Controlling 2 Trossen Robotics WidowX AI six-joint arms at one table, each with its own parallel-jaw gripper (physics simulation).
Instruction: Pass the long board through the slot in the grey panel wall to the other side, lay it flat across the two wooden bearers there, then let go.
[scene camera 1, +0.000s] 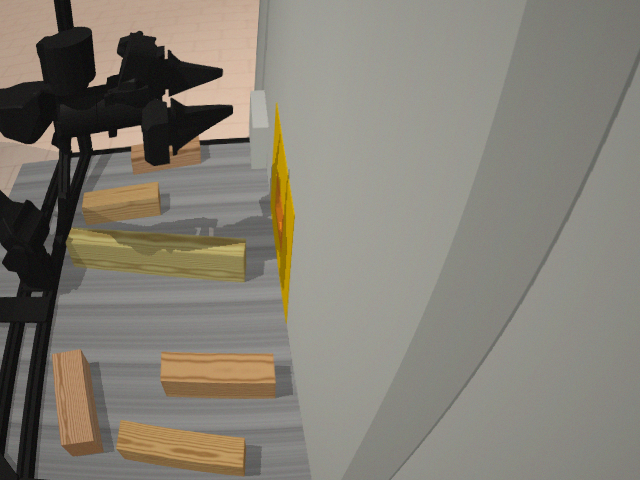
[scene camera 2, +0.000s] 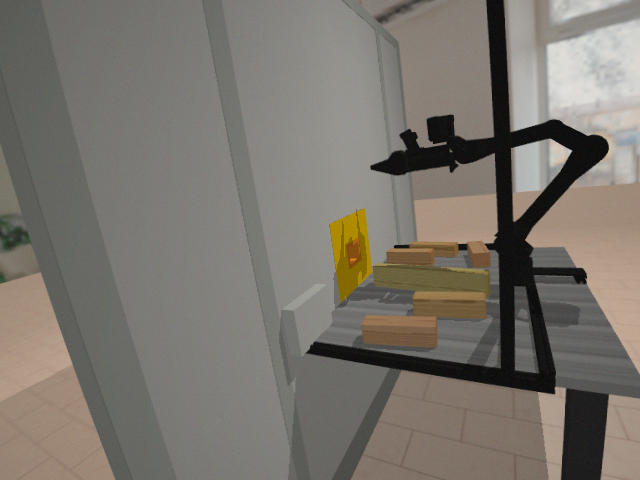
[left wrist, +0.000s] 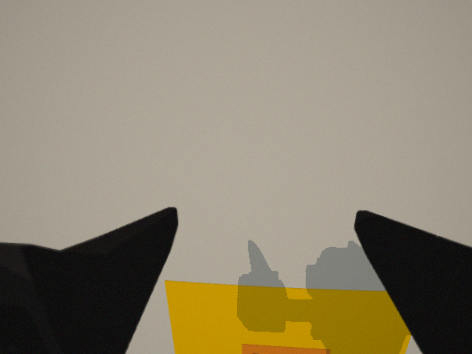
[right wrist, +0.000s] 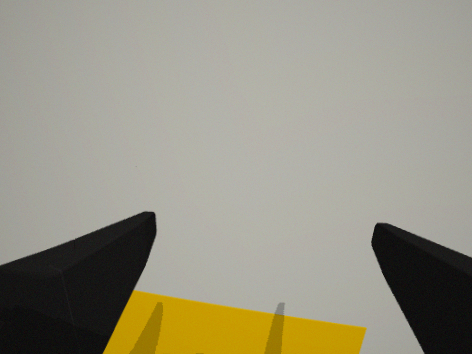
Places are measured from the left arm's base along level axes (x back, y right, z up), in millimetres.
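Where they show: left gripper, between the fingertips: (left wrist: 265, 217); right gripper, between the fingertips: (scene camera 1: 227, 89) (scene camera 2: 373, 167) (right wrist: 264, 228); right arm's base, origin of its link: (scene camera 1: 38, 277) (scene camera 2: 518, 281).
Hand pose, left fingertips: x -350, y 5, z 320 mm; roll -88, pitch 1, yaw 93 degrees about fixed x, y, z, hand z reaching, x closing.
Observation:
Each offset is from my left fingertips to the top centre of the thing. "pt": to the spot under its first point.
The long board @(dz -277, dx -343, dy +26 mm) (scene camera 1: 160, 258) (scene camera 2: 431, 279), olive-yellow, lies on the grey table, one end pointing at the grey panel wall (scene camera 1: 403, 155) (scene camera 2: 299, 129). The slot @(pt dz -250, dx -129, dy +65 mm) (scene camera 1: 279, 204) (scene camera 2: 353, 253) (left wrist: 285, 348) is orange inside, within a yellow square (scene camera 2: 343, 281) (left wrist: 210, 315) (right wrist: 225, 325) on the wall. My right gripper (scene camera 1: 227, 90) (scene camera 2: 372, 166) (right wrist: 264, 228) is open and empty, facing the wall, above the slot's height and well above the board. My left gripper (left wrist: 265, 217) is open and empty, facing the wall with the slot's top edge low in its view. The bearers beyond the wall do not show.
Shorter wooden blocks @(dz -296, dx -418, dy +163 mm) (scene camera 1: 121, 202) @(dz -290, dx -241, dy -198 mm) (scene camera 1: 217, 369) @(dz -296, dx -341, dy +304 mm) (scene camera 2: 400, 330) lie on both sides of the board. A pale grey block (scene camera 1: 258, 134) (scene camera 2: 307, 315) sticks out from the wall by the table's edge. A black frame (scene camera 2: 501, 129) with an upright post stands on the table.

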